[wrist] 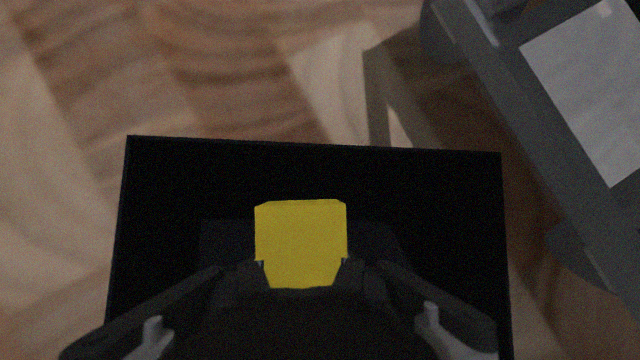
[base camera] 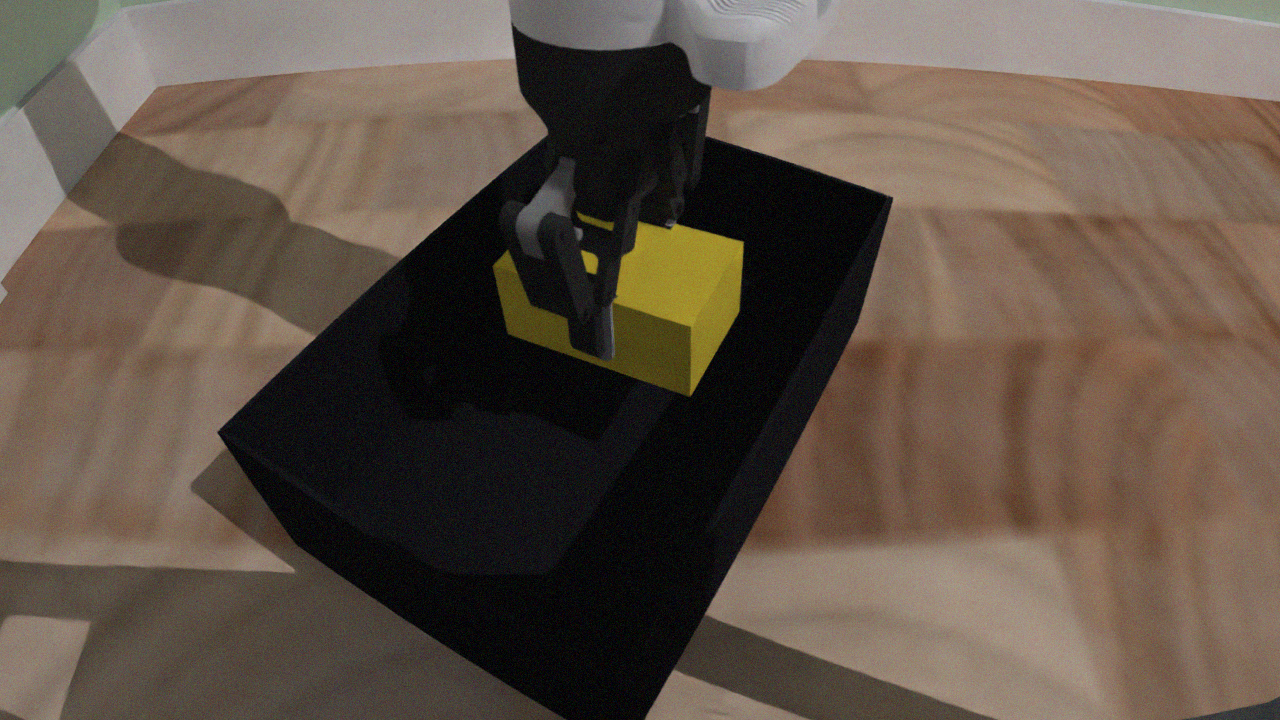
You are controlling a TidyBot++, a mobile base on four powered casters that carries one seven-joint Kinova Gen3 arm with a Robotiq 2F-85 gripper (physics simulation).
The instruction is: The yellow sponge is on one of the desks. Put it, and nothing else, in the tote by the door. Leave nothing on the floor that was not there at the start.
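Frame: origin at the arm's base, x ahead, y left, z up, level; millimetres.
Seen in the pictures: gripper, fingertip midpoint: (wrist: 303,255) (base camera: 626,311).
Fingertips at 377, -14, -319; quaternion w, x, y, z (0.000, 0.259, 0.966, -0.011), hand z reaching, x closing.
Observation:
Pixels of each thing's middle, then the offset from my fingertips to it, as dx, dy, dz. Level surfaces: height alone.
- yellow sponge, body centre: (base camera: 621,289) (wrist: 303,264) +1, +2, +14
- black tote, body centre: (base camera: 601,366) (wrist: 320,251) -12, +13, -28
- wooden floor, surface height: dz -78
The yellow sponge (base camera: 671,277) (wrist: 300,230) is a thick block between my gripper's fingers. My gripper (base camera: 633,284) (wrist: 303,255) is shut on it and points down into the black tote (base camera: 796,402) (wrist: 310,170). The tote stands on the floor, open at the top. In the base view the sponge is inside the outline of the tote's walls, toward its far end, with a dark shadow on the tote's bottom below and to the left of it. Whether the sponge touches the bottom is too dark to tell. The far fingertip is partly hidden behind the sponge.
White skirting (base camera: 1029,40) runs along the wall behind the tote and meets another stretch in a corner at the left. The wooden floor (base camera: 1029,402) (wrist: 175,75) shows around the tote. In the wrist view the grey mobile base (wrist: 530,120) with a pale panel (wrist: 585,95) is close to the tote's right.

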